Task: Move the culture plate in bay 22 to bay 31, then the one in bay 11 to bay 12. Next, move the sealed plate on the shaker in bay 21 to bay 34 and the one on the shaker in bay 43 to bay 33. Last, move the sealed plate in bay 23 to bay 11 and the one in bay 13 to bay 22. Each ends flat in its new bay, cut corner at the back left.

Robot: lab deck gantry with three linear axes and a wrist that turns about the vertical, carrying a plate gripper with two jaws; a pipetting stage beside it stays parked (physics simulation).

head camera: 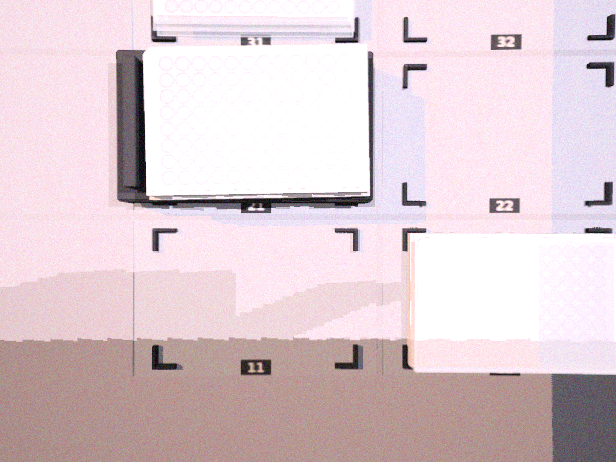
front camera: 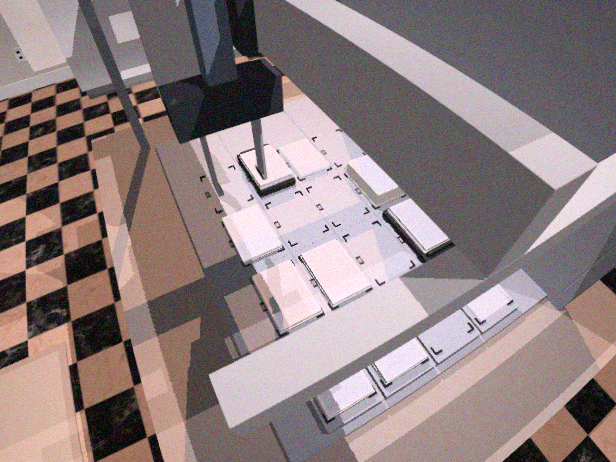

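Observation:
My gripper is open with no plate between its jaws and hangs above the left of the deck in the front view; its jaws do not show in the head view. The culture plates sit in bay 31 and bay 12. A white sealed plate lies on the black shaker in bay 21. Another sealed plate lies on the bay 43 shaker. Sealed plates sit in bay 13 and bay 23. Bays 11 and 22 hold no plate.
A taller white block stands at the far side beside the bay 43 shaker. A pale beam crosses the front. Beyond it lie more plates, with a bay bearing corner marks among them.

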